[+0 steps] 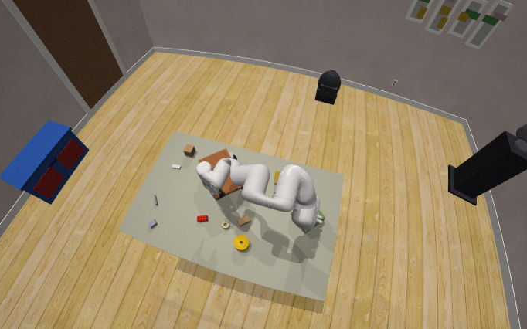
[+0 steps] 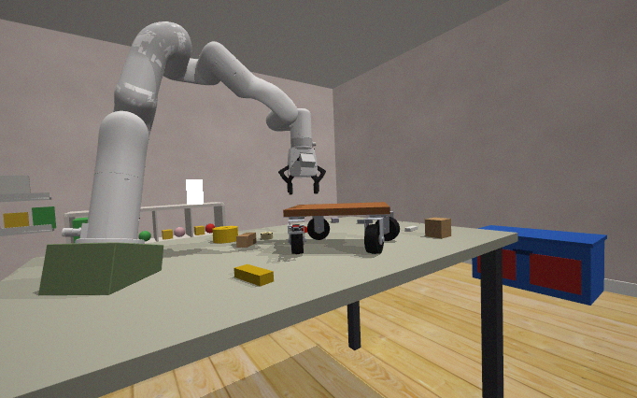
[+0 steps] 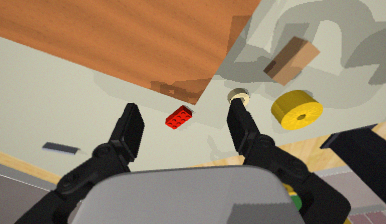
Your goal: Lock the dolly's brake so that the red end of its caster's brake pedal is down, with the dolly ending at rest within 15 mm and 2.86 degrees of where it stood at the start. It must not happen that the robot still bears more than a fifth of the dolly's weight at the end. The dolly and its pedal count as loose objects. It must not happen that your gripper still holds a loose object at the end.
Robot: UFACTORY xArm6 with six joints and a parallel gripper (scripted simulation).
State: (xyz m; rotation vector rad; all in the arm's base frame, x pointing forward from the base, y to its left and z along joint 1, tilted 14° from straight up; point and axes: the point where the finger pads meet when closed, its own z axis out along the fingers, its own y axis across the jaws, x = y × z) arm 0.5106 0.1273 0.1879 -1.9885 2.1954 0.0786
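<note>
Now: hand 11 cm past the brake pedal, 22 cm to the left of it and 9 cm above it. From my hand the other things lie so: red brick (3 cm ahead, 15 cm to the left, 16 cm below); then brown cube (40 cm ahead, 21 cm to the right, 14 cm below); then yellow block (24 cm behind, 34 cm to the right, 16 cm below).
</note>
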